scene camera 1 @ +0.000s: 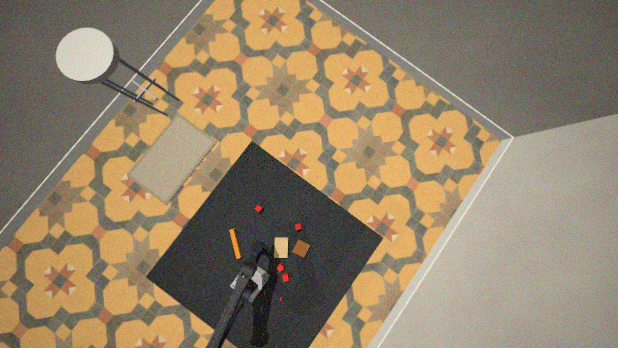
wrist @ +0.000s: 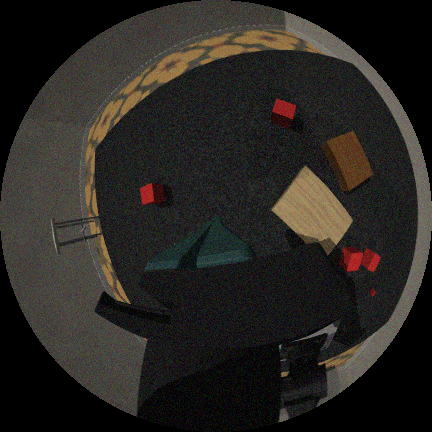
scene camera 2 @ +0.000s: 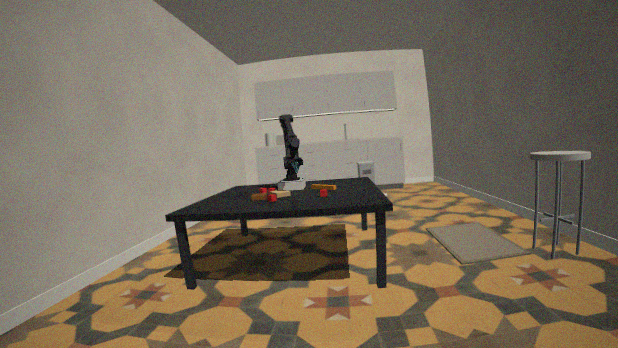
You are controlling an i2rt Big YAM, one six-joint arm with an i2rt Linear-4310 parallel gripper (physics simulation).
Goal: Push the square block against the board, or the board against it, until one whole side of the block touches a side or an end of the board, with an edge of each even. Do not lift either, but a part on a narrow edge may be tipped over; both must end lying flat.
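Places are measured from the arm's base along level axes (x ahead, y left, z up), in centimetres.
Where they show: gripper, between the fingertips: point(scene camera 1: 266, 237) point(wrist: 218, 222) point(scene camera 2: 296, 174); arm's base, origin of its link: point(scene camera 1: 248, 284) point(wrist: 301, 346) point(scene camera 2: 291, 180).
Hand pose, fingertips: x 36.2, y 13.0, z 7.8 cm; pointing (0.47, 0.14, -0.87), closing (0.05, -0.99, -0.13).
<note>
Things, the pixels of their top centre, and the offset from my fingertips. Level surfaces: height alone.
- brown square block, centre of its top: point(wrist: 352, 157) point(scene camera 2: 259, 194) point(scene camera 1: 301, 248) dx +6.4, dy -25.8, dz -11.7 cm
- pale wooden board, centre of its top: point(wrist: 318, 215) point(scene camera 2: 279, 191) point(scene camera 1: 281, 247) dx -3.1, dy -14.1, dz -11.7 cm
- tiny red piece, centre of its top: point(scene camera 1: 281, 299) dx -31.4, dy -39.6, dz -13.1 cm
- orange bar, centre of its top: point(scene camera 2: 323, 185) point(scene camera 1: 234, 243) dx -23.6, dy +13.9, dz -11.6 cm
- black table, height of its surface: dz -14.7 cm
The brown square block point(scene camera 1: 301, 248) point(scene camera 2: 259, 197) point(wrist: 350, 162) lies flat on the table, right of the board in scene camera 1. The pale wooden board point(scene camera 1: 281, 247) point(scene camera 2: 281, 194) point(wrist: 312, 206) also lies flat. A narrow gap separates them, and the block is turned at an angle to the board. My gripper point(scene camera 1: 263, 243) point(scene camera 2: 296, 168) point(wrist: 218, 222) is shut and empty. It hangs above the table, left of the board in scene camera 1, touching neither part. A shadow covers a lower corner of the board in the wrist view.
Red cubes point(scene camera 1: 258, 208) point(scene camera 1: 298, 227) point(wrist: 284, 111) point(wrist: 152, 194) lie beyond the parts. Two more red cubes point(scene camera 1: 280, 267) point(scene camera 1: 285, 277) lie close below the board in scene camera 1, near a tiny red piece point(scene camera 1: 281, 299). An orange bar point(scene camera 1: 235, 243) point(scene camera 2: 324, 187) lies left on the black table point(scene camera 1: 200, 250).
</note>
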